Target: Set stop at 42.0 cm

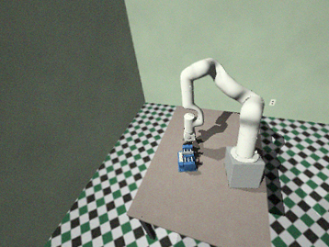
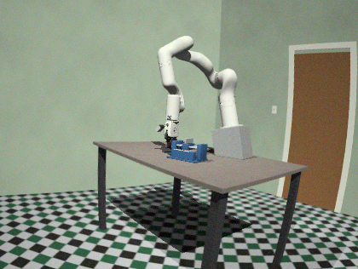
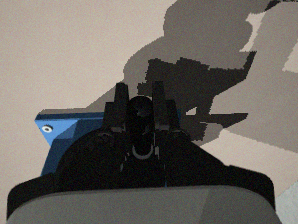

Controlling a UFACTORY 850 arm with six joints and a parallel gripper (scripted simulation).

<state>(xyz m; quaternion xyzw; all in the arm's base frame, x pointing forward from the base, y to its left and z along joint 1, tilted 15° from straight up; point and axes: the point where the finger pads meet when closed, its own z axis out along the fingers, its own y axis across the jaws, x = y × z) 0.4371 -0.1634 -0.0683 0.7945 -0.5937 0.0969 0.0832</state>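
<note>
Right now my hand is 150 mm to the right of the stop block, 30 mm below it and 10 mm past it.
</note>
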